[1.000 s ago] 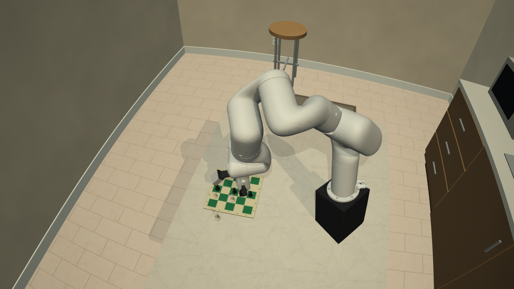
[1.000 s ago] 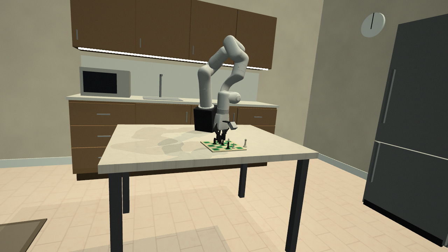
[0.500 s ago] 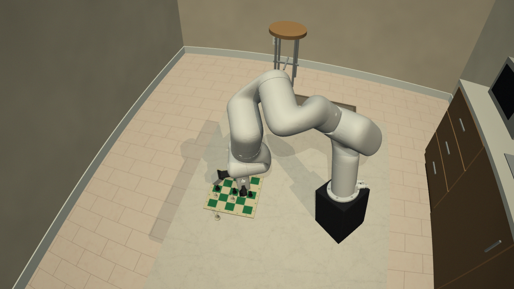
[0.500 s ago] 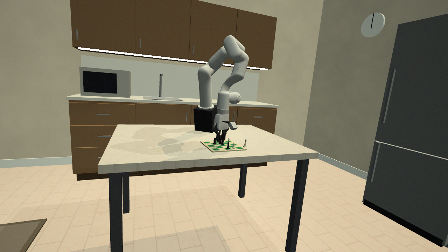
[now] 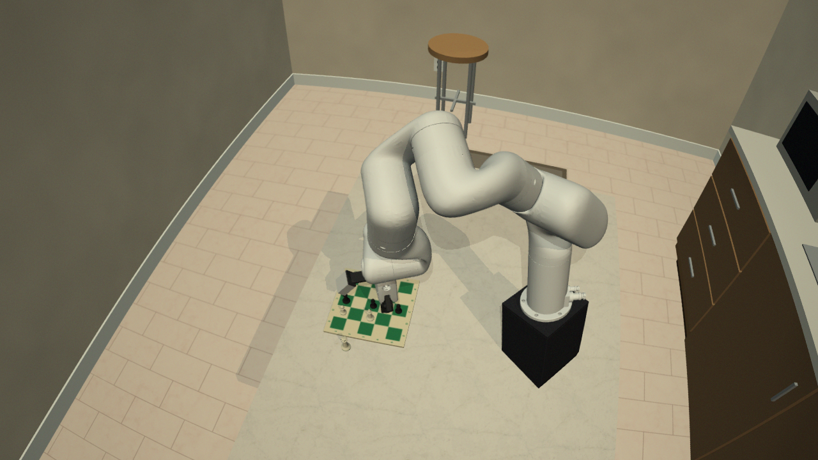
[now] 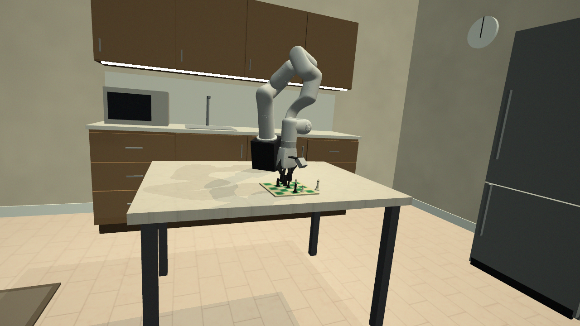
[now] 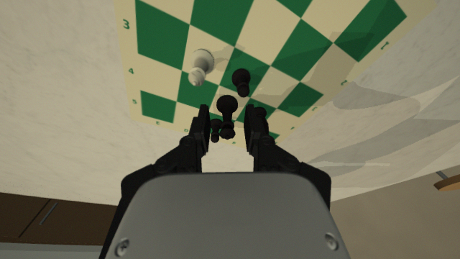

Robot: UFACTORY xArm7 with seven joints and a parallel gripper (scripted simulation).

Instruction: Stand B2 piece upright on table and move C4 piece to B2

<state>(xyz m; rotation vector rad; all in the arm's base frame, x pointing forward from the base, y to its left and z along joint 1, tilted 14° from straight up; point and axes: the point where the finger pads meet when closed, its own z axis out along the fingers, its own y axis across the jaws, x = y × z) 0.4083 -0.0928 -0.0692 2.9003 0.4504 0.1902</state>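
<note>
The black chess piece lies 1 cm below my hand. Also, from my hand: chessboard: 4 cm below, 4 cm ahead, 1 cm to the right; black piece: 11 cm ahead, 2 cm below, 1 cm to the right.
</note>
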